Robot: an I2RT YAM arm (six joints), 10 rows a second.
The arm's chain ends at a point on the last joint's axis. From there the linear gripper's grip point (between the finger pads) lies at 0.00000 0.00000 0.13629 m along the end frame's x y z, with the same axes.
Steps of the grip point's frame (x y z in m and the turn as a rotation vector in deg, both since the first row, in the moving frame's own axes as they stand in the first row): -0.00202 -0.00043 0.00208 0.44 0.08 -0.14; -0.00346 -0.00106 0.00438 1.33 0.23 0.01; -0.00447 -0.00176 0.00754 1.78 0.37 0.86; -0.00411 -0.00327 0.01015 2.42 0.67 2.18; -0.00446 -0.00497 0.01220 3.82 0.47 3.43; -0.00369 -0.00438 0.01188 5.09 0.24 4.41; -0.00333 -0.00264 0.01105 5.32 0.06 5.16; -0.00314 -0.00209 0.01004 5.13 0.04 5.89; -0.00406 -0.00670 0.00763 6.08 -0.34 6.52
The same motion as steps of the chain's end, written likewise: -0.00221 0.00062 0.00208 0.44 0.08 -0.14; -0.00401 0.00210 0.00442 1.33 0.23 0.01; -0.00538 0.00247 0.00761 1.78 0.37 0.86; -0.00581 0.00245 0.01028 2.42 0.67 2.18; -0.00585 0.00407 0.01251 3.82 0.47 3.43; -0.00472 0.00768 0.01242 5.09 0.24 4.41; -0.00404 0.00997 0.01164 5.32 0.06 5.16; -0.00386 0.01007 0.01059 5.13 0.04 5.89; -0.00408 0.00775 0.00840 6.08 -0.34 6.52
